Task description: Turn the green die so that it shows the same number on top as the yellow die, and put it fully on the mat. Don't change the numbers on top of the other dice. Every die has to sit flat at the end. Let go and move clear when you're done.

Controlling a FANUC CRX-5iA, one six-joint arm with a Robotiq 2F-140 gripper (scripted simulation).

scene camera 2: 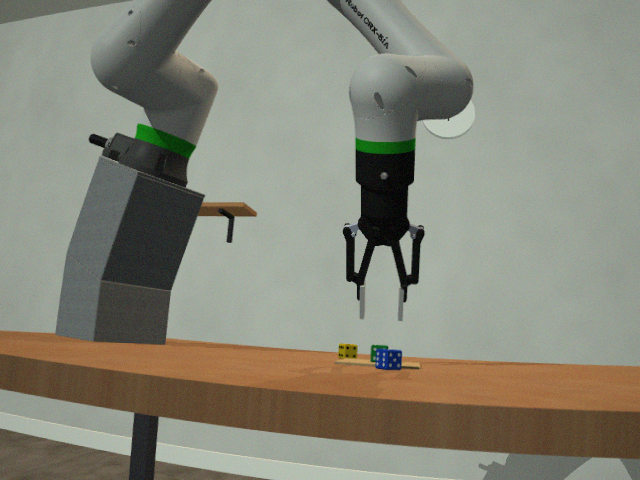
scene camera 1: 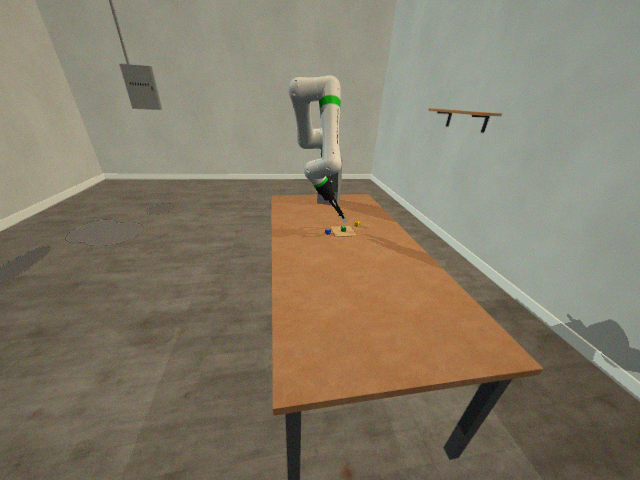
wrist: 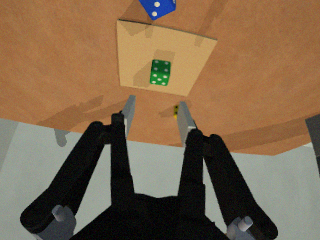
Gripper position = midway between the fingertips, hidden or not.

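My gripper (scene camera 2: 381, 316) is there for me to see, and the wrist view has my gripper (wrist: 156, 107) as well. I can also see a tan mat (wrist: 139, 43).
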